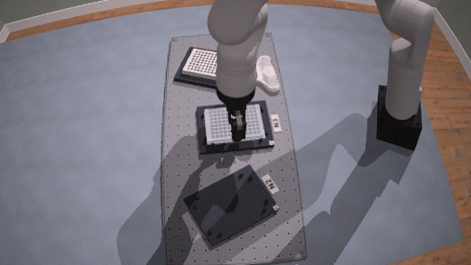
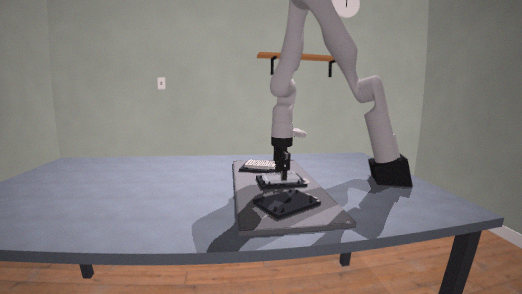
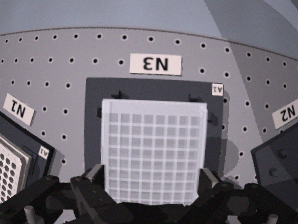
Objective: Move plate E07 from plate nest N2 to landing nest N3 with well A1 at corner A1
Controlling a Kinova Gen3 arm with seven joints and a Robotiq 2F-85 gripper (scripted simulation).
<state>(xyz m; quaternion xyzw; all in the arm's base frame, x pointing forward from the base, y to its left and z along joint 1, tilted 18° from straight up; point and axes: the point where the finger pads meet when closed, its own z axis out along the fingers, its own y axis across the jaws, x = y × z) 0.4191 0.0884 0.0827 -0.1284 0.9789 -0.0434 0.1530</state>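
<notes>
Right now the plate is 1 cm below my hand. The rest, counted from my hand: landing nest N3 (2 cm below); then A1 corner tag (9 cm behind, 3 cm to the left, 2 cm below); then N3 label (9 cm behind, 2 cm to the right, 3 cm below).
</notes>
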